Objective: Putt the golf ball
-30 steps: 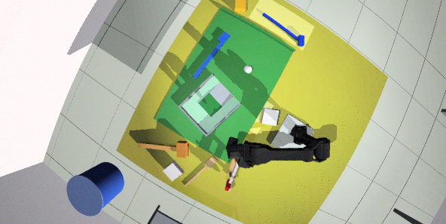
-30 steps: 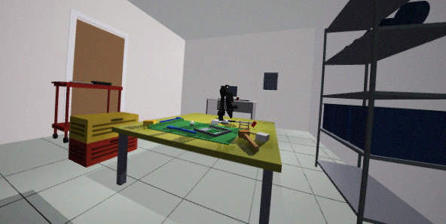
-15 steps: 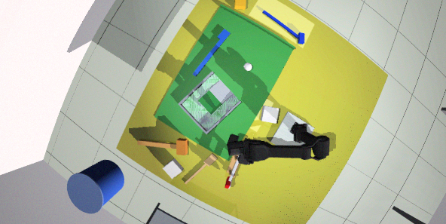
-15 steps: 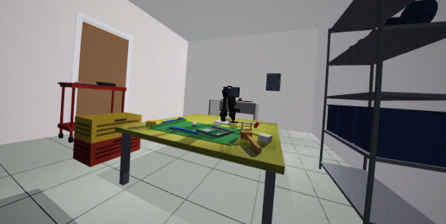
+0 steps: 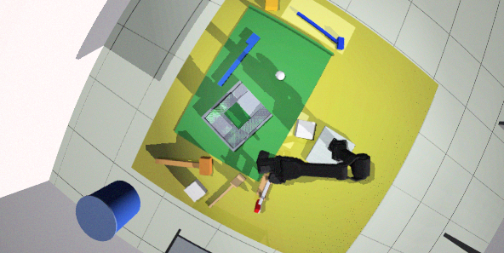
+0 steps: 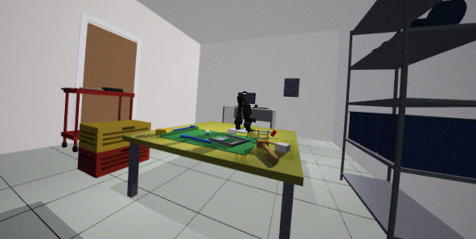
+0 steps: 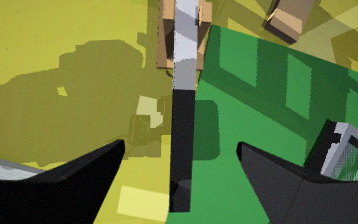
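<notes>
The red putter lies 30 mm behind my gripper tip, 110 mm to the left of it and 10 mm above it. Also, from my gripper tip: blue putter: 110 mm ahead, 680 mm to the right, 40 mm below; green mat: 250 mm ahead, 240 mm to the right, 50 mm below; white golf ball: 180 mm ahead, 360 mm to the right, 30 mm below.
</notes>
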